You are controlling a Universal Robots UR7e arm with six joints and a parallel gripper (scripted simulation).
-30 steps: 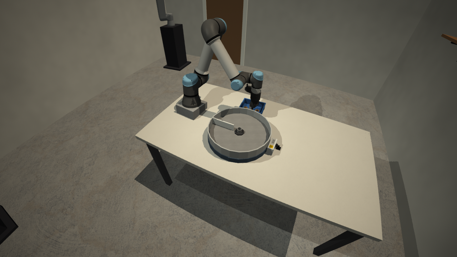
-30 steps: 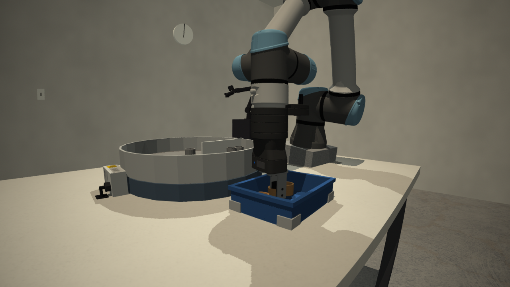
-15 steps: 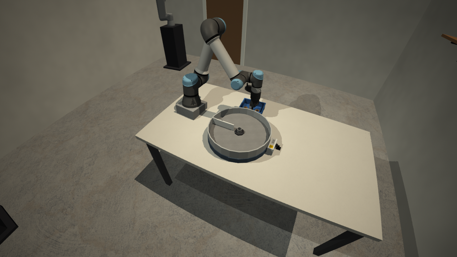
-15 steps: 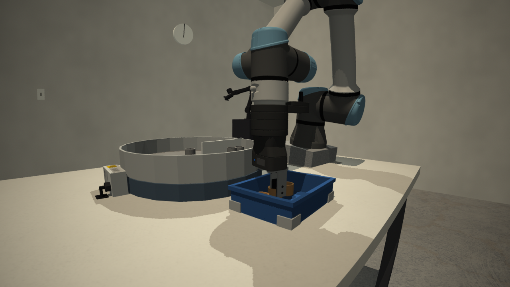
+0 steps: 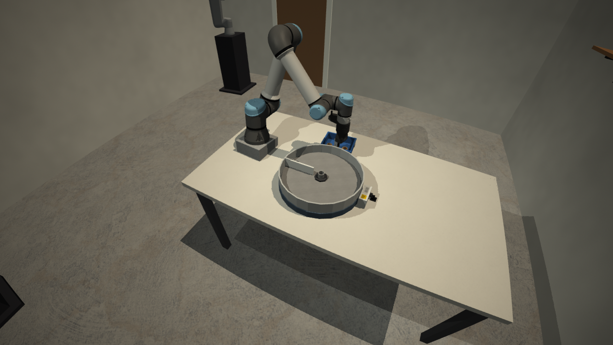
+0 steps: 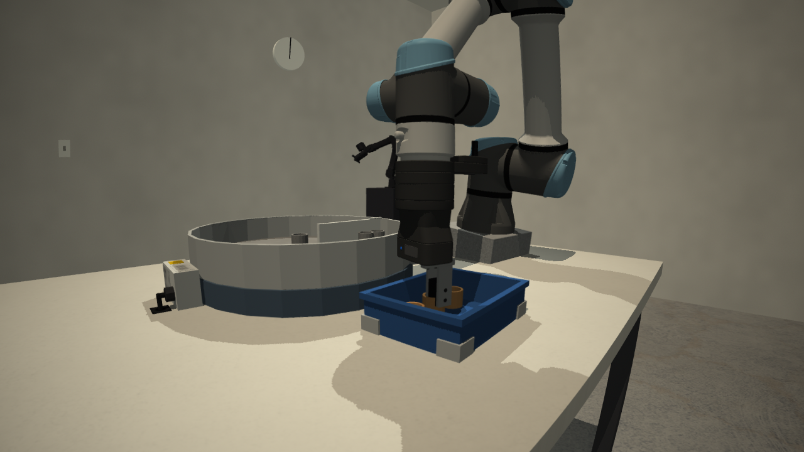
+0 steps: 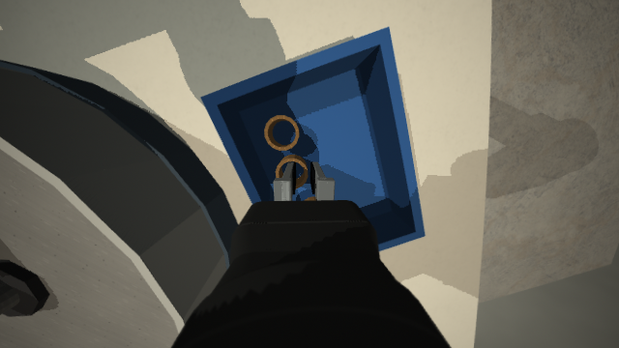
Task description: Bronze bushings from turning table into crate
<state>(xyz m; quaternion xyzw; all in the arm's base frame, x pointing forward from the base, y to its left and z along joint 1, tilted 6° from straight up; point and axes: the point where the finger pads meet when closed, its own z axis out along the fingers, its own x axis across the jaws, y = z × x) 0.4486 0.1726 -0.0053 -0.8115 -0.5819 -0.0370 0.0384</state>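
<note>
My gripper is now 1 cm short of the blue crate, 2 cm to the right of it and 1 cm above it. Round my hand: turning table: 3 cm ahead, 31 cm to the right, 1 cm above.
</note>
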